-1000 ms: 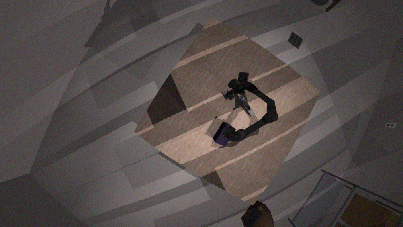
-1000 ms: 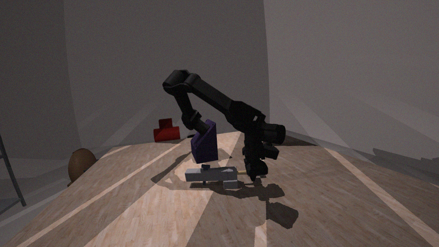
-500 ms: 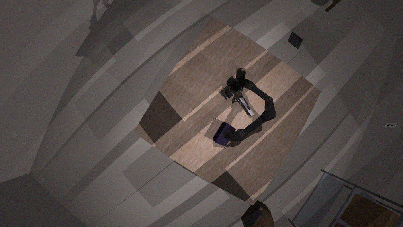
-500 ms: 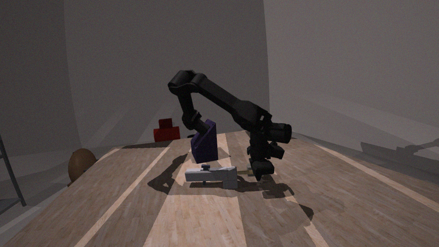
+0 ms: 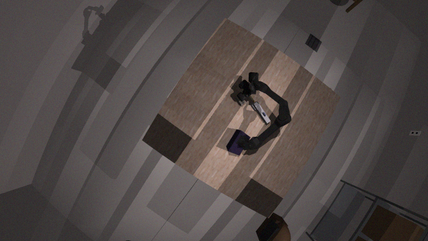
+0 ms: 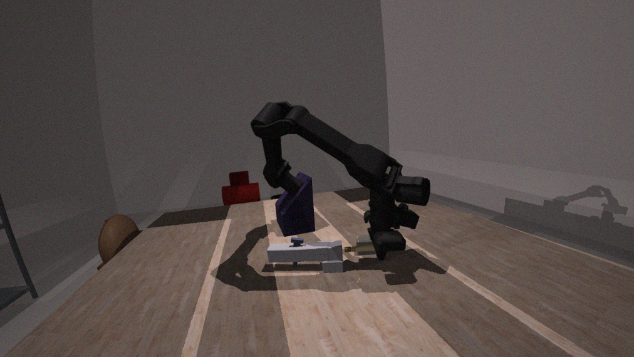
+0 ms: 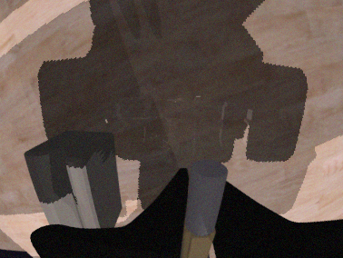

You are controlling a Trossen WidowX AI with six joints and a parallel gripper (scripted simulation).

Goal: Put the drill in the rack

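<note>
Now: gripper tip 10 mm past the drill, 40 mm to the left of it and 30 mm below it. The rest, counted from my gripper tip: rack: 80 mm behind, 10 mm to the left; long grey housing: 70 mm behind, 170 mm to the right, 20 mm above; small blue key: 80 mm behind, 190 mm to the right, 30 mm above.
</note>
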